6 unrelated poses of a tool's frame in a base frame.
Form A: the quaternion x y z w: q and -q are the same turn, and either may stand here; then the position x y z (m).
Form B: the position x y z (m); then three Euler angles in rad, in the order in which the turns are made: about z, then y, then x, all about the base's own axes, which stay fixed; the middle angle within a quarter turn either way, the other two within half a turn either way. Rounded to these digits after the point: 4 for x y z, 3 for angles.
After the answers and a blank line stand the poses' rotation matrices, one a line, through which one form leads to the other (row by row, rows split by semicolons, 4 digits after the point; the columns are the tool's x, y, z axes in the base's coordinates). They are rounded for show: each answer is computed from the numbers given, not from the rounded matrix.
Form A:
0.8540 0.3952 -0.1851 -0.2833 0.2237 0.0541 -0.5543
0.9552 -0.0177 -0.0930 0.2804 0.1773 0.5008 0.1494
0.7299 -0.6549 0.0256 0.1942 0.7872 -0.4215 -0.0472
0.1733 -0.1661 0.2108 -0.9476 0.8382 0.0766 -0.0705
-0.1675 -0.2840 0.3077 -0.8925 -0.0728 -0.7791 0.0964
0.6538 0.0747 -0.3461 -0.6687 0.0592 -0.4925 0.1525
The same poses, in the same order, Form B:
0.2237 0.0541 -0.5543 -0.744 -0.571 -2.729
0.1773 0.5008 0.1494 -0.019 -0.189 2.569
0.7872 -0.4215 -0.0472 1.426 -0.219 2.811
0.8382 0.0766 -0.0705 -0.380 0.398 -0.284
-0.0728 -0.7791 0.0964 -0.782 0.416 0.544
0.0592 -0.4925 0.1525 0.454 -0.585 -1.409

0.6191 0.5701 -0.5401; 0.7799 -0.5271 0.3376; -0.0922 -0.6302 -0.7710
0.9821 0.0183 -0.1876; -0.0860 -0.8421 -0.5324; -0.1677 0.5390 -0.8255
0.1409 -0.9659 -0.2170; -0.9461 -0.0668 -0.3170; 0.2917 0.2500 -0.9233
0.8559 0.3419 0.3879; -0.4571 0.8511 0.2584; -0.2417 -0.3985 0.8848
0.6493 0.6444 0.4039; -0.4541 0.7545 -0.4738; -0.6101 0.1242 0.7826
0.7493 -0.3652 -0.5525; 0.5606 -0.0945 0.8227; -0.3527 -0.9261 0.1339

